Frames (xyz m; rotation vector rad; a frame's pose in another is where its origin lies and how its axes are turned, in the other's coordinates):
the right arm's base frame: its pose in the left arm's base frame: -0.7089 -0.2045 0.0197 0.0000 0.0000 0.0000
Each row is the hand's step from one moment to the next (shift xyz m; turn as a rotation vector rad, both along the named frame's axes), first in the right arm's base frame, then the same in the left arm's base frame.
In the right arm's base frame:
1: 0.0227 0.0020 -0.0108 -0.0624 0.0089 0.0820
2: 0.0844 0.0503 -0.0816 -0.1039 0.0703 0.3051
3: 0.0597 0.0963 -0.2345 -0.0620 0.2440 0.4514
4: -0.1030 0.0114 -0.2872 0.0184 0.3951 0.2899
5: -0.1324 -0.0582 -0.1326 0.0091 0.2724 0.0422
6: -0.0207 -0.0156 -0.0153 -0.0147 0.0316 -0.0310
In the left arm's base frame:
1: 0.0227 0.0020 -0.0108 -0.0624 0.0089 0.0820
2: 0.0844 0.0503 -0.0816 -0.1039 0.0703 0.3051
3: 0.0597 0.0963 -0.2345 -0.0620 0.2440 0.4514
4: -0.1030 0.0114 -0.2872 0.0184 0.3951 0.2899
5: -0.1324 -0.0582 -0.1326 0.0091 0.2724 0.0422
6: -0.0207 -0.0156 -0.0153 -0.0147 0.0316 -0.0310

